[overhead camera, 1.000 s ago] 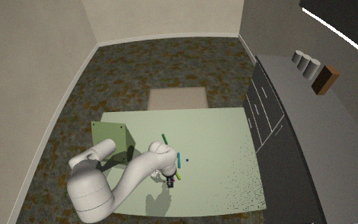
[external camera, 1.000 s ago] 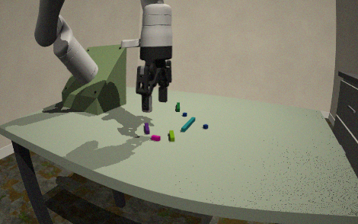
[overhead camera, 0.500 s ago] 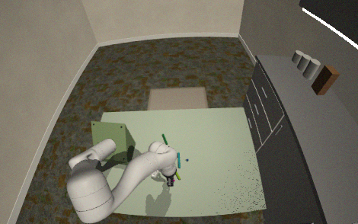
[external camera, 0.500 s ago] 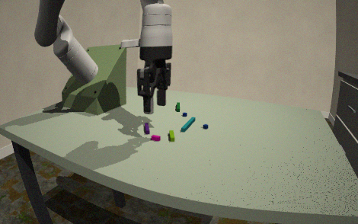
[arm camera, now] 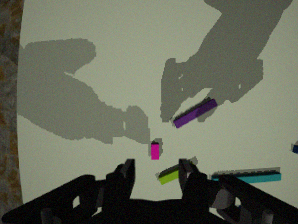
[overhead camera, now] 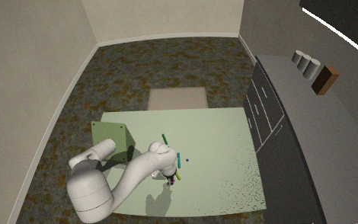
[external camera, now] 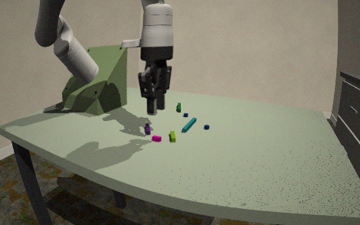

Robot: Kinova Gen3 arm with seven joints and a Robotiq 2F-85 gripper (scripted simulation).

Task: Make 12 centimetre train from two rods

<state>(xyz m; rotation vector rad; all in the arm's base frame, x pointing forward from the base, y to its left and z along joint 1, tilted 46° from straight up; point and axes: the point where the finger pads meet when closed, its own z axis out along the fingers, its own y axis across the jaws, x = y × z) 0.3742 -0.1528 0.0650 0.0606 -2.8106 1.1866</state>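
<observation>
The magenta rod is 80 mm below my hand. From my hand the other things lie so: purple rod: 80 mm below, 50 mm to the left, 50 mm behind; turquoise rod: 130 mm to the left, 80 mm below, 30 mm ahead; lime rod: 80 mm below, 30 mm to the left, 30 mm ahead.
</observation>
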